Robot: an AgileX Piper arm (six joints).
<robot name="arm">
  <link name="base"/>
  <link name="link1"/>
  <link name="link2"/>
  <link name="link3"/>
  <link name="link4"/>
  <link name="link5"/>
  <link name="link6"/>
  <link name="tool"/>
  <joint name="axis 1" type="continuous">
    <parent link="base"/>
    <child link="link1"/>
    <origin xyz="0 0 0.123" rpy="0 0 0"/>
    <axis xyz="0 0 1"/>
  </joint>
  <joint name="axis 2" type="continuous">
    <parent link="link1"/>
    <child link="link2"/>
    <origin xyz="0 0 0" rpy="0 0 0"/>
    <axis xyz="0 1 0"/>
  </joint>
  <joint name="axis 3" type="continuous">
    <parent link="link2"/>
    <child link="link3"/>
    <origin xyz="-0.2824 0 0.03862" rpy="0 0 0"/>
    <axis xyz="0 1 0"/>
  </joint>
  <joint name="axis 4" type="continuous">
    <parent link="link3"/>
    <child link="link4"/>
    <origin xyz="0.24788 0 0.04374" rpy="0 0 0"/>
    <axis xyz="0.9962 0 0.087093"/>
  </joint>
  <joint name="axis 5" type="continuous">
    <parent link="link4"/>
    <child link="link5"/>
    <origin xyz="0 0 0" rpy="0 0 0"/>
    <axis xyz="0 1 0"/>
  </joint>
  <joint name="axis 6" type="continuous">
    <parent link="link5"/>
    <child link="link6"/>
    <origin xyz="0.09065 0 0.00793" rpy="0 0 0"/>
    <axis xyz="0.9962 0 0.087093"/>
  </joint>
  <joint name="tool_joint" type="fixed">
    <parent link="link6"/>
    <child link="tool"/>
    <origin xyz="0 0 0" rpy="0 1.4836 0"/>
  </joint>
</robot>
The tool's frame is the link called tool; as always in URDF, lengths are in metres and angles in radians. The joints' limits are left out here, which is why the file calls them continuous.
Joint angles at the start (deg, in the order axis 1, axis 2, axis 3, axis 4, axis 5, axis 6):
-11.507 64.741 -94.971 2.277 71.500 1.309
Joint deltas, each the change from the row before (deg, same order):
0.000 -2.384 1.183 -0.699 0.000 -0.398
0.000 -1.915 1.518 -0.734 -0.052 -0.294
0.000 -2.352 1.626 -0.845 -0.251 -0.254
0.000 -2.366 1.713 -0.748 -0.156 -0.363
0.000 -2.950 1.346 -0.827 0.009 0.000
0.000 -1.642 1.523 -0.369 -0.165 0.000
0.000 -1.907 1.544 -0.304 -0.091 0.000
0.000 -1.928 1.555 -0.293 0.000 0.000
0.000 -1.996 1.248 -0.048 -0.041 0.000
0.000 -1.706 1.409 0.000 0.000 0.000
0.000 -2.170 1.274 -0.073 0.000 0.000
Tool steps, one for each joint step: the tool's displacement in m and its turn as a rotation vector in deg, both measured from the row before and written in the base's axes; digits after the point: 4 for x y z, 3 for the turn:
-0.0135 0.0017 0.0017 -1.114 -1.012 -0.177
-0.0097 0.0008 -0.0015 -0.904 -0.280 -0.271
-0.0121 0.0012 -0.0009 -1.060 -0.783 -0.370
-0.0119 0.0013 -0.0018 -1.038 -0.612 -0.259
-0.0164 0.0021 0.0004 -0.948 -1.435 -0.521
-0.0072 0.0009 -0.0033 -0.337 -0.221 -0.233
-0.0087 0.0013 -0.0033 -0.320 -0.398 -0.193
-0.0087 0.0013 -0.0037 -0.293 -0.321 -0.190
-0.0096 0.0019 -0.0025 -0.194 -0.766 -0.030
-0.0073 0.0015 -0.0039 -0.059 -0.291 0.000
-0.0103 0.0020 -0.0030 -0.232 -0.867 -0.049

